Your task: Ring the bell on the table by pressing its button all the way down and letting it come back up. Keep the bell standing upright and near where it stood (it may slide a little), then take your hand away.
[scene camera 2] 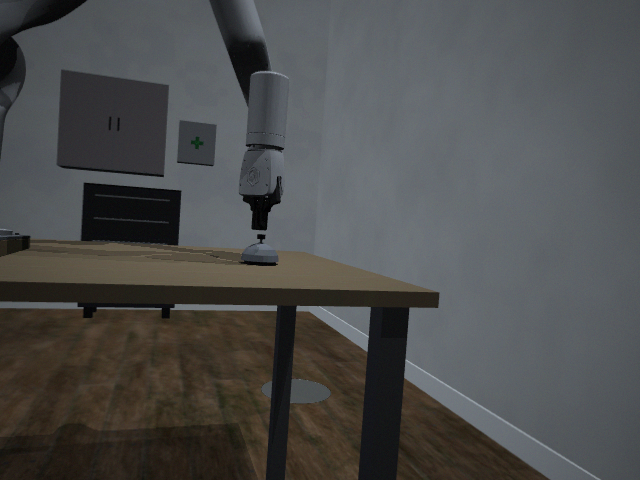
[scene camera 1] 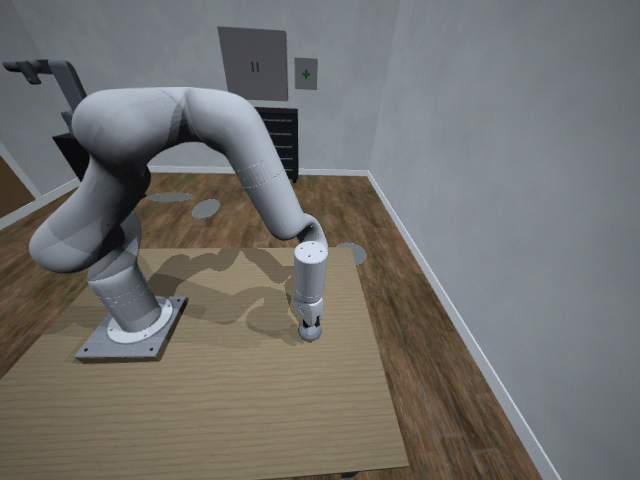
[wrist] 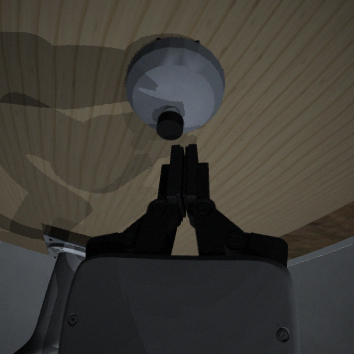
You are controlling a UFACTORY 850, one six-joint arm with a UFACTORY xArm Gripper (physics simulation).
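A grey domed bell stands upright on the wooden table. Its black button sticks up from the top of the dome on a short stem. My gripper is shut and empty and points straight down. In the scene camera 2 view its fingertips are a little above the button, with a small gap between them. In the wrist view the fingertips lie slightly to the right of the button. In the scene camera 1 view the gripper hides the button.
The arm's base plate is bolted to the left part of the table. The table's right edge runs close to the bell, with the floor beyond it. A grey wall stands farther right. A dark drawer cabinet stands behind the table.
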